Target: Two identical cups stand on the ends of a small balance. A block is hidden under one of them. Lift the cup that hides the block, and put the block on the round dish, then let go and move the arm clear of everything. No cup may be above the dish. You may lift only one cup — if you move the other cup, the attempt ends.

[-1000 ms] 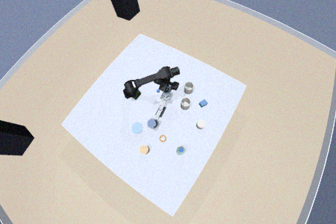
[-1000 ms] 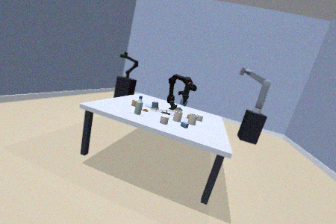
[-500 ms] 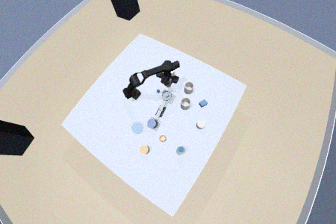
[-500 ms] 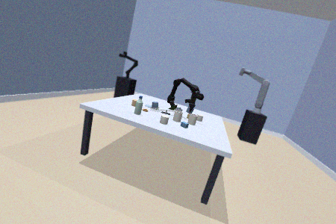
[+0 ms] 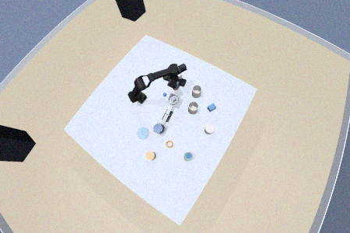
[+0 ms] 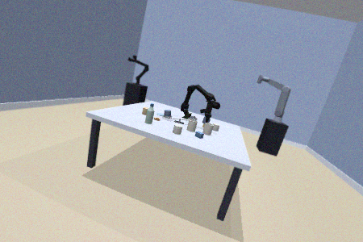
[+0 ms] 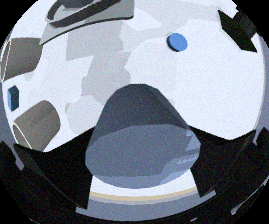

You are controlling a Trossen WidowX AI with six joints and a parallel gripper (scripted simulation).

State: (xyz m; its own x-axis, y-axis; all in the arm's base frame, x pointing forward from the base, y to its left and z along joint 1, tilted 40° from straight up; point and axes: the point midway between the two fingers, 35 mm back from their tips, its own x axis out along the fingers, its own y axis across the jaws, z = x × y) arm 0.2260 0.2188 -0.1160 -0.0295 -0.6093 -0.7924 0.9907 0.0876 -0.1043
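The pale blue round dish is 49 cm to the right of my gripper tip, 6 cm below it and 1 cm behind it. Round my gripper tip: blue cup 2 cm to the left, 2 cm above; then orange cylinder 59 cm to the right, 17 cm ahead, 3 cm below; then blue block 36 cm ahead, 5 cm below.
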